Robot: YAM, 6 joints.
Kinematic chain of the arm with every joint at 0, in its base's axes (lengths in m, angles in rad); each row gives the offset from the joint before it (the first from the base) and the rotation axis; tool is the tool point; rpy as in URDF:
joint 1: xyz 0 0 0.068 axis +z
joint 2: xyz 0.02 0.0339 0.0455 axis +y
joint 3: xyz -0.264 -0.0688 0 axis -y
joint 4: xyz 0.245 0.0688 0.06 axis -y
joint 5: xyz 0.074 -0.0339 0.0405 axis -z
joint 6: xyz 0.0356 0 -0.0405 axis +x
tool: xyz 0 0 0 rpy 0 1.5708 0
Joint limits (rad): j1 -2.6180..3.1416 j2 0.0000..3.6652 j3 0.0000..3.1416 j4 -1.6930..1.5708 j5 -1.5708..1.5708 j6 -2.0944..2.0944
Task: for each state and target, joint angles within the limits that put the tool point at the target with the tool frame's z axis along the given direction. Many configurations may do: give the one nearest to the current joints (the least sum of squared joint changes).
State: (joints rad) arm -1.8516 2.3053 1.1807 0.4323 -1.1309 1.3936
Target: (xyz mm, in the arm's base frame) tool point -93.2 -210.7 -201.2 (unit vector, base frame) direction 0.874 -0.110 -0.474
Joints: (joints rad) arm -2.1120 3.0902 1.2874 -0.4122 -0.9365 1.3936
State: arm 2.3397 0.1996 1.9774 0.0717 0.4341 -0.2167
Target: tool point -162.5 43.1 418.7 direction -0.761 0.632 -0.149
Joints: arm 2.9906 0.8474 1.1277 -0.4543 0.5353 -0.2167
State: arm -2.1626 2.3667 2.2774 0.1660 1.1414 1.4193
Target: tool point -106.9 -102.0 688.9 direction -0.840 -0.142 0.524
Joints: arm -2.2420 1.5331 2.6369 -0.4128 0.6057 1.4193
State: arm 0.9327 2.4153 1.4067 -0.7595 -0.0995 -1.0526
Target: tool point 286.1 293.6 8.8 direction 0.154 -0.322 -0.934
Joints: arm 0.8271 2.4858 1.5627 -0.7889 0.3378 -1.0526
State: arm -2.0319 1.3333 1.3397 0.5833 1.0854 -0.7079
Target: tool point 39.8 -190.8 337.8 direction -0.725 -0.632 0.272
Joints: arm -1.1990 1.0017 0.5408 1.1571 1.1326 -0.7079
